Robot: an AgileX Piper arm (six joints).
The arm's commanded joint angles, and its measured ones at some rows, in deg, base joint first. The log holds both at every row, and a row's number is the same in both.
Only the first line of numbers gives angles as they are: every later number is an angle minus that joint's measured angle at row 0.
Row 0, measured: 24.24 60.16 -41.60 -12.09 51.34 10.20
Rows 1 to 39, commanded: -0.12 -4.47 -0.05 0.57 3.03 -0.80; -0.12 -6.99 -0.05 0.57 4.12 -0.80; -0.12 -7.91 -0.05 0.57 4.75 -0.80; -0.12 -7.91 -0.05 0.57 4.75 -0.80; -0.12 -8.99 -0.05 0.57 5.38 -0.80; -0.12 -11.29 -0.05 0.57 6.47 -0.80; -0.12 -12.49 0.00 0.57 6.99 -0.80; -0.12 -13.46 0.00 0.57 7.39 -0.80; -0.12 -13.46 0.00 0.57 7.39 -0.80; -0.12 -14.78 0.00 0.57 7.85 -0.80; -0.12 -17.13 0.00 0.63 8.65 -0.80; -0.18 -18.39 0.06 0.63 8.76 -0.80; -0.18 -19.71 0.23 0.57 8.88 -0.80; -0.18 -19.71 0.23 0.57 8.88 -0.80; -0.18 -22.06 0.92 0.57 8.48 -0.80; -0.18 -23.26 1.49 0.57 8.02 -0.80; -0.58 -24.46 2.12 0.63 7.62 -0.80; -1.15 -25.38 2.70 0.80 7.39 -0.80; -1.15 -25.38 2.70 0.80 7.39 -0.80; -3.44 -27.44 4.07 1.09 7.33 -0.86; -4.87 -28.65 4.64 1.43 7.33 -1.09; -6.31 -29.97 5.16 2.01 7.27 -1.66; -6.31 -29.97 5.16 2.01 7.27 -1.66; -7.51 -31.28 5.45 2.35 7.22 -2.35; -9.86 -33.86 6.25 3.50 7.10 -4.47; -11.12 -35.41 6.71 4.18 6.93 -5.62; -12.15 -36.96 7.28 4.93 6.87 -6.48; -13.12 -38.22 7.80 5.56 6.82 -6.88; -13.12 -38.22 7.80 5.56 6.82 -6.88; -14.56 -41.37 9.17 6.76 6.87 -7.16; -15.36 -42.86 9.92 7.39 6.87 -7.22; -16.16 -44.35 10.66 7.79 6.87 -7.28; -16.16 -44.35 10.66 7.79 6.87 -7.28; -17.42 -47.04 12.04 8.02 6.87 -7.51; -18.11 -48.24 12.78 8.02 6.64 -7.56; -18.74 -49.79 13.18 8.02 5.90 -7.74; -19.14 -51.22 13.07 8.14 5.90 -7.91; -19.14 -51.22 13.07 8.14 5.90 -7.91; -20.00 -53.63 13.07 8.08 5.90 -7.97
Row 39, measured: -18.68 -50.36 12.84 7.85 6.82 -6.99
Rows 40 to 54, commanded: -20.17 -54.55 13.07 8.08 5.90 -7.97; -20.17 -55.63 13.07 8.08 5.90 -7.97; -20.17 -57.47 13.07 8.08 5.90 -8.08; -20.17 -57.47 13.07 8.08 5.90 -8.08; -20.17 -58.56 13.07 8.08 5.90 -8.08; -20.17 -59.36 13.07 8.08 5.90 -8.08; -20.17 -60.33 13.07 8.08 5.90 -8.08; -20.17 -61.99 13.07 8.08 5.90 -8.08; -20.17 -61.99 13.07 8.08 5.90 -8.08; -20.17 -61.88 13.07 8.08 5.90 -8.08; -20.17 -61.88 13.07 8.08 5.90 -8.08; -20.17 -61.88 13.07 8.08 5.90 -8.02; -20.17 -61.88 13.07 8.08 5.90 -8.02; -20.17 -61.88 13.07 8.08 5.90 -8.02; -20.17 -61.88 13.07 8.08 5.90 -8.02
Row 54, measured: -19.71 -60.33 12.95 7.91 6.47 -7.22
